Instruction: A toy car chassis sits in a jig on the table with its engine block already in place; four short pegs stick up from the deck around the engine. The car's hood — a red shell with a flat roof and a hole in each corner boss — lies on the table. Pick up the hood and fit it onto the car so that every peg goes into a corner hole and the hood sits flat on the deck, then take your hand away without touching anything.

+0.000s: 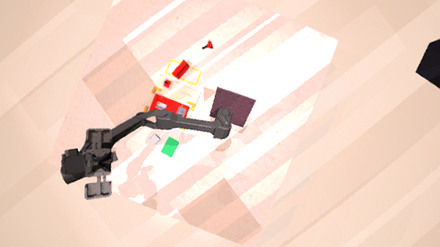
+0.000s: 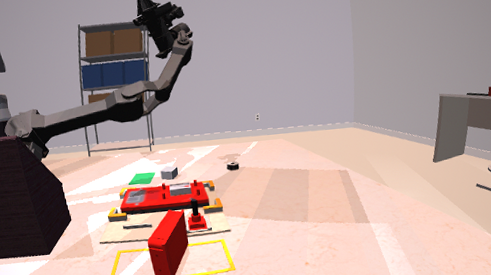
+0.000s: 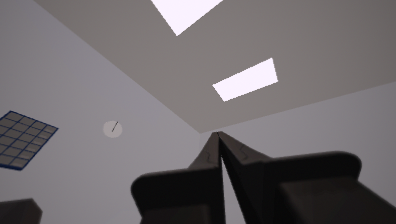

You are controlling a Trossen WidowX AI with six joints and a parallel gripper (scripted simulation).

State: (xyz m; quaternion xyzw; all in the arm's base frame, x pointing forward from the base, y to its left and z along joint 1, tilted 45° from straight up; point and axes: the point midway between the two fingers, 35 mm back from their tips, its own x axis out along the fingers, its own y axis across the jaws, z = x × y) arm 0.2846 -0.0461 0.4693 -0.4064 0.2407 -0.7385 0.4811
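Now: gripper tip 54 cm above the red hood, 37 cm to the left of it and 12 cm short of it. From my gripper tip the other things lie so: small grey box: 56 cm below, 6 cm ahead, 3 cm to the left; grey engine block: 55 cm below, 14 cm to the right, 12 cm ahead; green pad: 57 cm below, 3 cm to the left, 3 cm behind.
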